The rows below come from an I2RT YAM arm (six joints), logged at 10 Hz.
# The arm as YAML. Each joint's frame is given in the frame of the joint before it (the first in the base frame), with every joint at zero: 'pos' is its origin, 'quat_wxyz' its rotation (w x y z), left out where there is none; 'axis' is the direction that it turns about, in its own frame. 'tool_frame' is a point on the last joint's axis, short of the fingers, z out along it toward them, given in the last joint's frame.
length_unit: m
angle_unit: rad
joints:
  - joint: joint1
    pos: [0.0, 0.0, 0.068]
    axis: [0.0, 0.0, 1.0]
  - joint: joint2
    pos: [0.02, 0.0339, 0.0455]
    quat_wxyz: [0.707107, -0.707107, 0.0, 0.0]
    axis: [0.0, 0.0, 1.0]
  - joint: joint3
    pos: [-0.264, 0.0, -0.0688]
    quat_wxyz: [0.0, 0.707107, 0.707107, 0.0]
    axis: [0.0, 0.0, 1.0]
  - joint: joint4
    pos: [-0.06, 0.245, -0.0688]
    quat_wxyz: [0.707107, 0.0, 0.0, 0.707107]
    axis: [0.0, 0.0, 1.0]
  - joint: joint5
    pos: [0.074, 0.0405, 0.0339]
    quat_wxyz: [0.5, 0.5, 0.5, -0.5]
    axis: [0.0, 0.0, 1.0]
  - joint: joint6
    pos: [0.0, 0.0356, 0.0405]
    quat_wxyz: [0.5, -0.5, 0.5, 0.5]
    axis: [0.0, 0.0, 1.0]
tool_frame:
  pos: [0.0, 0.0, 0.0]
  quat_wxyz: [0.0, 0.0, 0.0, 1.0]
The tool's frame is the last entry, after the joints.
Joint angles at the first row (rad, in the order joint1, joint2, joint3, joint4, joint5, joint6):
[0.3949, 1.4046, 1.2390, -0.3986, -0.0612, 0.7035]
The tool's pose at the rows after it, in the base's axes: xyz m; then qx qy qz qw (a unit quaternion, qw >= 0):
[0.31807, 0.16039, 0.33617, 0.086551, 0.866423, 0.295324, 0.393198]
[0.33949, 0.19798, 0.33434, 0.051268, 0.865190, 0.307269, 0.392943]
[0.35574, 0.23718, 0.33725, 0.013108, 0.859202, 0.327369, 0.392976]
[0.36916, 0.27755, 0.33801, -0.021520, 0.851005, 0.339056, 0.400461]
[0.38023, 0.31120, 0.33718, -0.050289, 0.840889, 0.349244, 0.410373]
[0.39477, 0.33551, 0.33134, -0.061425, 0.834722, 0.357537, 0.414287]
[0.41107, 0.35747, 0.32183, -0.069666, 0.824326, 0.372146, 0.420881]
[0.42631, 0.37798, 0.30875, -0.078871, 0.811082, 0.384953, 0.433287]
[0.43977, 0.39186, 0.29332, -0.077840, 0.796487, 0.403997, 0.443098]
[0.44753, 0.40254, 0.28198, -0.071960, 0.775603, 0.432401, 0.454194]
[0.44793, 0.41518, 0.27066, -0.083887, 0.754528, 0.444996, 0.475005]
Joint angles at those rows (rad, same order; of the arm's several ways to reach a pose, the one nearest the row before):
[0.4598, 1.5358, 1.3572, -0.3656, -0.0726, 0.6999]
[0.5215, 1.6713, 1.4840, -0.3405, -0.0717, 0.6811]
[0.5808, 1.7997, 1.6351, -0.3344, -0.0865, 0.6628]
[0.6385, 1.9321, 1.7988, -0.3343, -0.0798, 0.6371]
[0.6803, 2.0525, 1.9545, -0.3360, -0.0767, 0.6099]
[0.6990, 2.1729, 2.1093, -0.3505, -0.0792, 0.6038]
[0.7098, 2.3023, 2.2713, -0.3484, -0.0916, 0.6033]
[0.7192, 2.4401, 2.4440, -0.3399, -0.0983, 0.5952]
[0.7212, 2.5596, 2.5826, -0.3095, -0.1109, 0.6093]
[0.7251, 2.6395, 2.6598, -0.2372, -0.1252, 0.6408]
[0.7404, 2.6877, 2.6805, -0.1472, -0.1217, 0.6232]

